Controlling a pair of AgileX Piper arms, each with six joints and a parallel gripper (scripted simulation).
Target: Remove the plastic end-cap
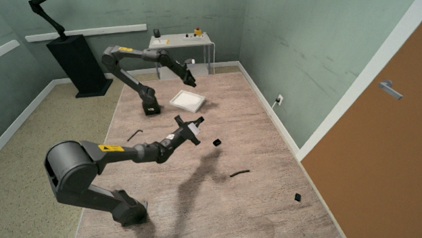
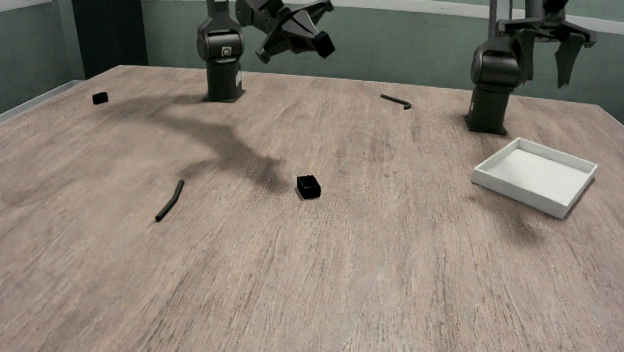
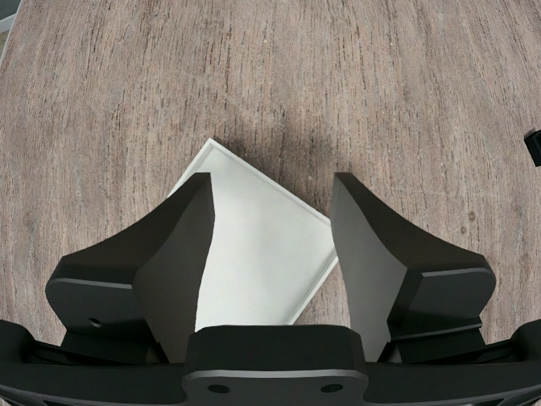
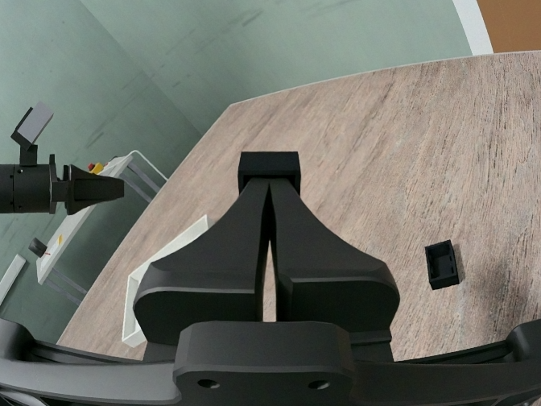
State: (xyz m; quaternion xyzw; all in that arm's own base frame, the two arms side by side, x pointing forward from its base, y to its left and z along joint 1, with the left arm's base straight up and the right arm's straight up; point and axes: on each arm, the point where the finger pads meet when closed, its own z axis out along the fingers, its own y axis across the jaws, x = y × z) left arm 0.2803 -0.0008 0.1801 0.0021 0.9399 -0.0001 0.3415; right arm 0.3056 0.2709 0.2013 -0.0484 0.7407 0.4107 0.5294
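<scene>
Right now my left hand is 32 cm to the left of the end-cap, 2 cm below it and 1 cm short of it. The rest, counted from my left hand: white parts tray 17 cm below, 6 cm behind, 5 cm to the left; bent black rod 50 cm to the right, 18 cm below, 17 cm ahead.
Right now the end-cap is right at my right hand. Also, from my right hand: white parts tray (60 mm behind, 370 mm to the left, 190 mm below); then bent black rod (170 mm ahead, 170 mm to the right, 200 mm below).
</scene>
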